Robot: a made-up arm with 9 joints. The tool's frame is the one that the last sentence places. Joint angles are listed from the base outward.
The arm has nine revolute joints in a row. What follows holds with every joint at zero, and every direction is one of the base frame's.
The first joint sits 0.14 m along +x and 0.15 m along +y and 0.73 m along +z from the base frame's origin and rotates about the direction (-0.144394, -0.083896, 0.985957), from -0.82 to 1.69 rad.
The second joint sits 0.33 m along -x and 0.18 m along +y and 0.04 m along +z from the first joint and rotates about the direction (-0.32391, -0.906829, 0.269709), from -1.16 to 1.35 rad.
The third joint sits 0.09 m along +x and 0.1 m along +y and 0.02 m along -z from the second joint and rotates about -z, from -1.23 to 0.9 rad.
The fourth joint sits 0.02 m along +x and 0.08 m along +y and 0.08 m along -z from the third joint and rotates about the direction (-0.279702, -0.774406, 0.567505), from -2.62 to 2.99 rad.
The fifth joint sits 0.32 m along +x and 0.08 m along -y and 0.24 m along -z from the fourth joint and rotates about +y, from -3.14 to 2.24 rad.
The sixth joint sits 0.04 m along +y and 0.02 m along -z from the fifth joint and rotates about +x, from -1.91 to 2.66 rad.
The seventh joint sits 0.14 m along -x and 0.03 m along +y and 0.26 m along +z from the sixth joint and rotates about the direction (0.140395, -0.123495, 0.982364), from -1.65 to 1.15 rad.
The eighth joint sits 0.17 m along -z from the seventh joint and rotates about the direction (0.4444, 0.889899, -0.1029), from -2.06 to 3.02 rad.
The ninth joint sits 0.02 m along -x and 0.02 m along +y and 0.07 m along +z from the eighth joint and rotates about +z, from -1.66 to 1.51 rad.
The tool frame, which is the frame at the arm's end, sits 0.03 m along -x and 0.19 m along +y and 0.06 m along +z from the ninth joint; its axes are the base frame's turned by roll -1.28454, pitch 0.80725 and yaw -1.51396 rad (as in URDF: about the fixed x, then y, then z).
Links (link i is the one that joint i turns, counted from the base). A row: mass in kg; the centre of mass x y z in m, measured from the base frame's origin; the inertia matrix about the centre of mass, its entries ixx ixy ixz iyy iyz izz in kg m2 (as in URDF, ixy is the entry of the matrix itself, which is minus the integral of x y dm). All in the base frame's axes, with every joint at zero. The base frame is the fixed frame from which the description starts. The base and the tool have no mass.
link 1: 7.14; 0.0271 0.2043 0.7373; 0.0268 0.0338 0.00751 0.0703 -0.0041 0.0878
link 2: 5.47; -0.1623 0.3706 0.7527; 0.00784 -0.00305 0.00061 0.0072 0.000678 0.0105
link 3: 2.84; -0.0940 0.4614 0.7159; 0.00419 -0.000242 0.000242 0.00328 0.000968 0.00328
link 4: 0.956; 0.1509 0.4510 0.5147; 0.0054 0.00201 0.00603 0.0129 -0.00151 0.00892
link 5: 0.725; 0.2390 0.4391 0.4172; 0.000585 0 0 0.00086 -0.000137 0.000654
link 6: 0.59; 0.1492 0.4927 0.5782; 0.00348 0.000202 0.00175 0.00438 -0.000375 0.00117
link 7: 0.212; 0.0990 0.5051 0.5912; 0.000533 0 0 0.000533 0 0.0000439
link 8: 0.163; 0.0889 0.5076 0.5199; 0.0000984 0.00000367 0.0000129 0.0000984 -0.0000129 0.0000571
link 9: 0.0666; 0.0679 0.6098 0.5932; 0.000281 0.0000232 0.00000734 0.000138 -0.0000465 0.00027
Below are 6 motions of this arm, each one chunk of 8 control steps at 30 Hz.
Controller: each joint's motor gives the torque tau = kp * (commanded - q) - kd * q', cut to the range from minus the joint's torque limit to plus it. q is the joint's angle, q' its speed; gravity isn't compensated. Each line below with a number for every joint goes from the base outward.
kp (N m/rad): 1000 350 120 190 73 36 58 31 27
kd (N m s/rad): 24 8.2 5.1 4.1 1.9 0.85 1.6 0.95 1.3
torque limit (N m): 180 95 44 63 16 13 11 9.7 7.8
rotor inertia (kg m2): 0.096 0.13 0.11 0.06 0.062 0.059 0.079 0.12 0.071
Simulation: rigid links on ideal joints. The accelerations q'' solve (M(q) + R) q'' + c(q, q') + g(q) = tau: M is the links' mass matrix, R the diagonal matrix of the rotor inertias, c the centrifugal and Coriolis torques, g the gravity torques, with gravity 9.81 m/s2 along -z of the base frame. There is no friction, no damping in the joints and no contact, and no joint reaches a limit. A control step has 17 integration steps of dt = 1/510 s. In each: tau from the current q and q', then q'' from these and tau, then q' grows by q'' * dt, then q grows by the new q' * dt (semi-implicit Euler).
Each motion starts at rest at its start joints. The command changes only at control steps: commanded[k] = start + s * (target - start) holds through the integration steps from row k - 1 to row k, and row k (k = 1, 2, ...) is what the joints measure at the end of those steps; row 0 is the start. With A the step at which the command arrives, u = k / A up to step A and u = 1 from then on. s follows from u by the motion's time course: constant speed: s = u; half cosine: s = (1 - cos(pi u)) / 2; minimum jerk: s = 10 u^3 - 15 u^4 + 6 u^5; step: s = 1 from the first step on.
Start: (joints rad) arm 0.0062 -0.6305 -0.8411 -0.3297 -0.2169 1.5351 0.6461 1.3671 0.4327
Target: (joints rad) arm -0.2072 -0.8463 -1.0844 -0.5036 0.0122 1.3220 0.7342 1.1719 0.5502
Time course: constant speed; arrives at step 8
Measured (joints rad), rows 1 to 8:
1: -0.0003 -0.6388 -0.8419 -0.3407 -0.2064 1.5364 0.6492 1.3639 0.4355
2: -0.0191 -0.6615 -0.8493 -0.3702 -0.1816 1.5345 0.6579 1.3530 0.4437
3: -0.0470 -0.6950 -0.8679 -0.4088 -0.1514 1.5234 0.6705 1.3325 0.4571
4: -0.0779 -0.7317 -0.8978 -0.4430 -0.1230 1.5029 0.6841 1.3035 0.4740
5: -0.1077 -0.7651 -0.9355 -0.4660 -0.0964 1.4750 0.6967 1.2690 0.4920
6: -0.1360 -0.7922 -0.9753 -0.4796 -0.0679 1.4415 0.7078 1.2331 0.5096
7: -0.1639 -0.8142 -1.0124 -0.4899 -0.0358 1.4034 0.7183 1.1991 0.5259
8: -0.1922 -0.8348 -1.0449 -0.5023 -0.0011 1.3628 0.7290 1.1692 0.5409

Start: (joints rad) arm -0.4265 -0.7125 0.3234 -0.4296 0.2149 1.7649 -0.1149 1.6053 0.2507
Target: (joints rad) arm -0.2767 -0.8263 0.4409 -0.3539 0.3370 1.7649 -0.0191 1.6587 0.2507
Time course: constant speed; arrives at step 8
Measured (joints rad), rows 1 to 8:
1: -0.4206 -0.7201 0.3226 -0.4177 0.2175 1.7718 -0.1114 1.6067 0.2506
2: -0.4038 -0.7313 0.3247 -0.3999 0.2270 1.7845 -0.1015 1.6111 0.2504
3: -0.3789 -0.7431 0.3342 -0.3841 0.2426 1.7936 -0.0870 1.6183 0.2500
4: -0.3509 -0.7568 0.3511 -0.3717 0.2604 1.7935 -0.0713 1.6275 0.2497
5: -0.3244 -0.7727 0.3725 -0.3626 0.2780 1.7849 -0.0568 1.6373 0.2496
6: -0.3018 -0.7896 0.3946 -0.3560 0.2949 1.7732 -0.0442 1.6467 0.2496
7: -0.2831 -0.8063 0.4143 -0.3502 0.3113 1.7646 -0.0329 1.6550 0.2498
8: -0.2670 -0.8220 0.4302 -0.3439 0.3270 1.7625 -0.0220 1.6621 0.2500

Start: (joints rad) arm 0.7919 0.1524 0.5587 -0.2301 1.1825 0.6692 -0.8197 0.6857 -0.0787
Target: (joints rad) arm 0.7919 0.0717 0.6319 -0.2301 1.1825 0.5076 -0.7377 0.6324 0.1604
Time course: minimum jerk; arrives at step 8
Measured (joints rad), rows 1 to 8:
1: 0.7924 0.1450 0.5552 -0.2334 1.1841 0.6674 -0.8191 0.6856 -0.0780
2: 0.7935 0.1297 0.5507 -0.2445 1.1874 0.6593 -0.8156 0.6847 -0.0731
3: 0.7945 0.1090 0.5523 -0.2574 1.1909 0.6413 -0.8064 0.6820 -0.0577
4: 0.7951 0.0848 0.5634 -0.2673 1.1935 0.6118 -0.7901 0.6760 -0.0267
5: 0.7952 0.0611 0.5827 -0.2738 1.1954 0.5736 -0.7692 0.6662 0.0196
6: 0.7952 0.0420 0.6055 -0.2784 1.1970 0.5352 -0.7486 0.6534 0.0742
7: 0.7954 0.0301 0.6256 -0.2819 1.1984 0.5076 -0.7342 0.6398 0.1255
8: 0.7957 0.0262 0.6385 -0.2837 1.1995 0.4979 -0.7288 0.6283 0.1626

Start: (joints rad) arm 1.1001 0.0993 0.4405 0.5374 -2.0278 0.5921 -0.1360 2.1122 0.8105
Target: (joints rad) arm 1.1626 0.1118 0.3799 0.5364 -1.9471 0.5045 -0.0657 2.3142 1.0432
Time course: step
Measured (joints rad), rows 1 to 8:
1: 1.1182 0.1010 0.4339 0.5279 -2.0041 0.5781 -0.1143 2.1394 0.8525
2: 1.1515 0.0939 0.4161 0.5164 -1.9639 0.5414 -0.0772 2.2028 0.9343
3: 1.1771 0.0795 0.3888 0.5044 -1.9360 0.4939 -0.0517 2.2784 1.0119
4: 1.1859 0.0651 0.3591 0.4912 -1.9272 0.4499 -0.0453 2.3446 1.0629
5: 1.1808 0.0559 0.3360 0.4812 -1.9308 0.4208 -0.0519 2.3873 1.0839
6: 1.1705 0.0541 0.3254 0.4784 -1.9380 0.4119 -0.0616 2.4013 1.0824
7: 1.1622 0.0593 0.3275 0.4835 -1.9442 0.4224 -0.0679 2.3900 1.0694
8: 1.1589 0.0686 0.3383 0.4936 -1.9483 0.4467 -0.0692 2.3621 1.0542

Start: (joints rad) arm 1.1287 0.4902 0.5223 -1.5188 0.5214 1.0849 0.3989 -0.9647 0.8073
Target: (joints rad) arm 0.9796 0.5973 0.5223 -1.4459 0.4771 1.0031 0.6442 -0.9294 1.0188
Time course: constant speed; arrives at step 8
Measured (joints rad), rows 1 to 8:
1: 1.1236 0.4882 0.5184 -1.5175 0.5220 1.0862 0.4090 -0.9641 0.8120
2: 1.1099 0.4902 0.5110 -1.5163 0.5202 1.0884 0.4356 -0.9619 0.8260
3: 1.0890 0.5004 0.5065 -1.5132 0.5134 1.0882 0.4729 -0.9579 0.8488
4: 1.0646 0.5165 0.5083 -1.5056 0.5036 1.0829 0.5120 -0.9525 0.8778
5: 1.0402 0.5352 0.5141 -1.4936 0.4941 1.0717 0.5473 -0.9466 0.9094
6: 1.0180 0.5537 0.5200 -1.4793 0.4875 1.0553 0.5783 -0.9408 0.9408
7: 0.9987 0.5701 0.5230 -1.4653 0.4837 1.0362 0.6069 -0.9354 0.9707
8: 0.9816 0.5840 0.5224 -1.4536 0.4813 1.0176 0.6355 -0.9306 0.9986

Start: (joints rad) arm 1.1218 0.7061 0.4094 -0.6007 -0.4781 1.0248 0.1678 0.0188 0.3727
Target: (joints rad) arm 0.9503 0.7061 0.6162 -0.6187 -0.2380 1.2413 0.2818 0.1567 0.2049
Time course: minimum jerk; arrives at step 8
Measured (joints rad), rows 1 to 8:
1: 1.1208 0.7001 0.4069 -0.6060 -0.4807 1.0294 0.1685 0.0189 0.3724
2: 1.1149 0.6892 0.4098 -0.6222 -0.4776 1.0464 0.1730 0.0207 0.3695
3: 1.0974 0.6774 0.4288 -0.6431 -0.4539 1.0815 0.1858 0.0277 0.3592
4: 1.0645 0.6676 0.4663 -0.6608 -0.4056 1.1361 0.2085 0.0437 0.3379
5: 1.0196 0.6627 0.5158 -0.6701 -0.3437 1.2027 0.2377 0.0704 0.3053
6: 0.9738 0.6641 0.5651 -0.6700 -0.2879 1.2668 0.2659 0.1057 0.2664
7: 0.9404 0.6702 0.6025 -0.6630 -0.2550 1.3130 0.2855 0.1432 0.2297
8: 0.9277 0.6775 0.6219 -0.6533 -0.2477 1.3319 0.2927 0.1749 0.2031

